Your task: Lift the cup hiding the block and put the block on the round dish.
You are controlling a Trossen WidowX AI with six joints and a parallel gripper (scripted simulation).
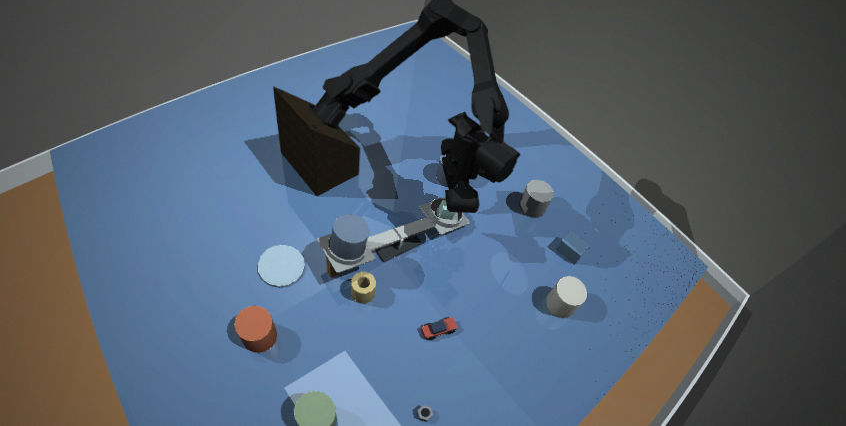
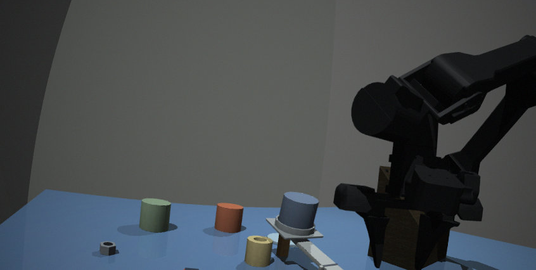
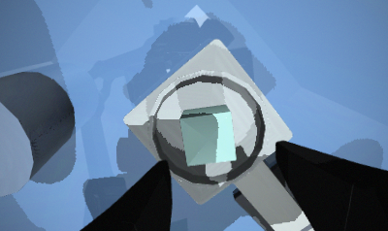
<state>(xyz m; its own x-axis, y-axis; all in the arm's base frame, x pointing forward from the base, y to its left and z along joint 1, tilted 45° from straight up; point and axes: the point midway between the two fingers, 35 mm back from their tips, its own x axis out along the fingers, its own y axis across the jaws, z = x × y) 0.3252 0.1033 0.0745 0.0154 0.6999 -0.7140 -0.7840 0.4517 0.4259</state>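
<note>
Now: gripper tip 4 cm above the pale green block. Also, from my gripper tip: blue-grey cup (12 cm to the left, 9 cm behind, 5 cm below); red toy car (20 cm to the right, 19 cm ahead, 7 cm below); yellow ring (27 cm to the right, 6 cm below, 4 cm ahead).
</note>
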